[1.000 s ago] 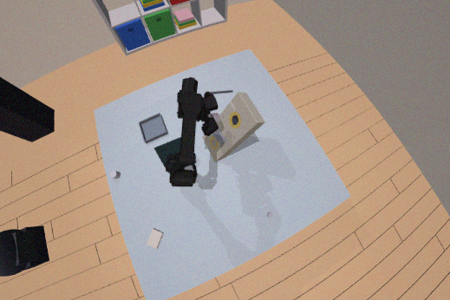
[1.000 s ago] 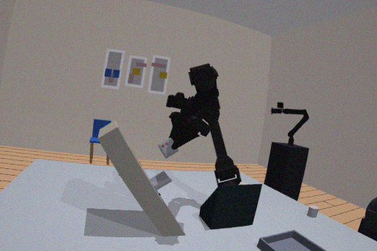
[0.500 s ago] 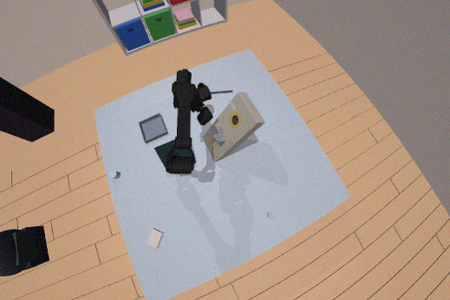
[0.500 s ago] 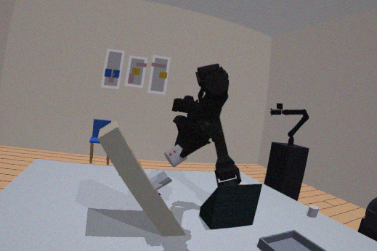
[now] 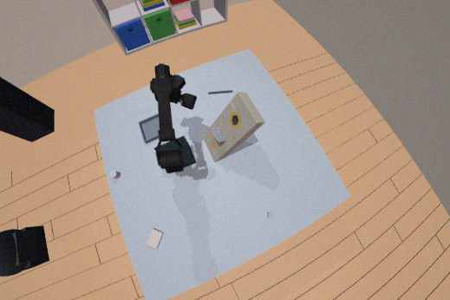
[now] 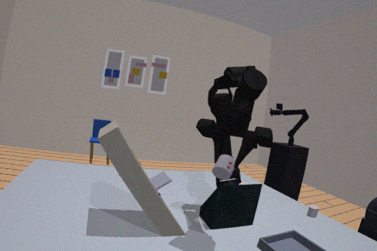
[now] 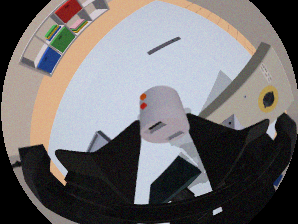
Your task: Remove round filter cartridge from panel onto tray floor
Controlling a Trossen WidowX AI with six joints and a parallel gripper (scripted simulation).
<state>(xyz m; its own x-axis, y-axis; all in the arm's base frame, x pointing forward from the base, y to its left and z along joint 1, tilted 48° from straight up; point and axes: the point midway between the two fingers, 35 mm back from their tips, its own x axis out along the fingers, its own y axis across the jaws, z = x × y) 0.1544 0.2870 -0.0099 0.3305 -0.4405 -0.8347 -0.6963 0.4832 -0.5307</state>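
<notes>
My gripper tip is 24 cm past the grey tray, 7 cm to the right of it and 25 cm above it. From my gripper tip the other things lie so: tan service panel 16 cm ahead, 20 cm to the right, 11 cm below; pale card 43 cm behind, 56 cm to the right, 25 cm below; round filter cartridge right at my gripper tip.
</notes>
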